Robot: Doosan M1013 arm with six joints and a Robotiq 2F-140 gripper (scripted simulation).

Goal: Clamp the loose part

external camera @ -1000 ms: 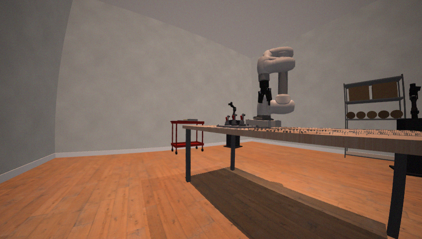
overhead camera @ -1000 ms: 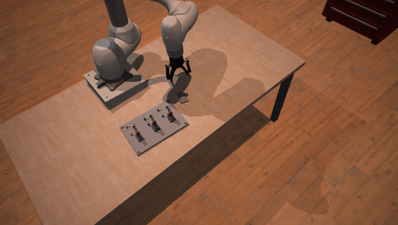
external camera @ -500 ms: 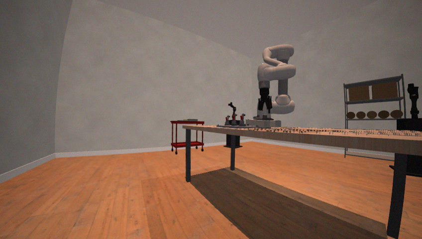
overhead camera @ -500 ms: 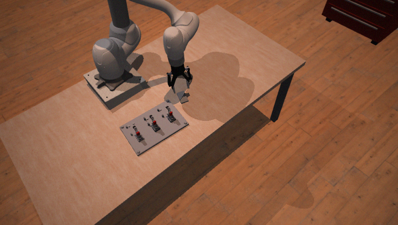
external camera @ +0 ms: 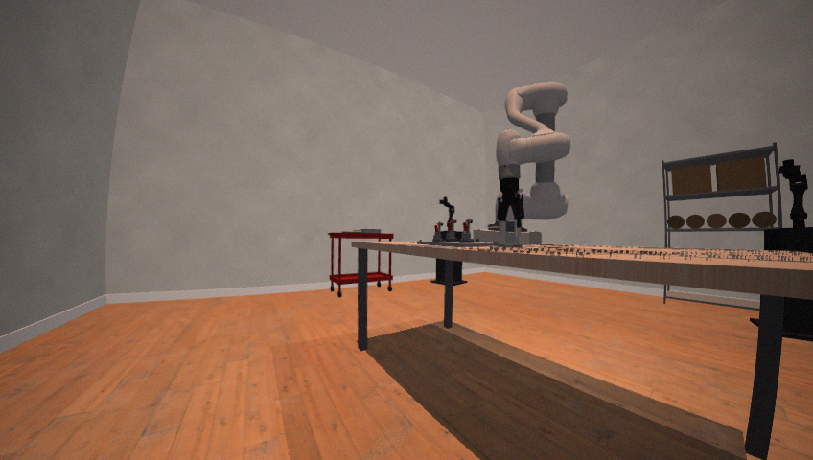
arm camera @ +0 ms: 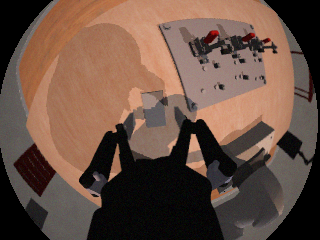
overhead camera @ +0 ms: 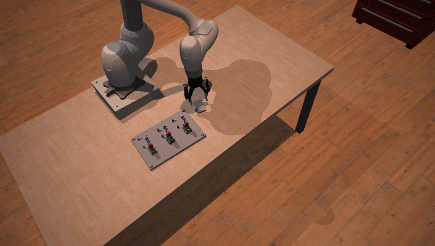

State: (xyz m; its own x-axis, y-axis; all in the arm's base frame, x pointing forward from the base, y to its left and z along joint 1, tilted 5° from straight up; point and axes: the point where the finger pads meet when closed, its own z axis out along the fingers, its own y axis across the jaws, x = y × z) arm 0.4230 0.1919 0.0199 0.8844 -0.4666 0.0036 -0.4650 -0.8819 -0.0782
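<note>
Right now my hand is 70 mm above the grey plate part. From my hand the other things lie so: fixture (10 mm ahead, 270 mm to the right, 60 mm below).
</note>
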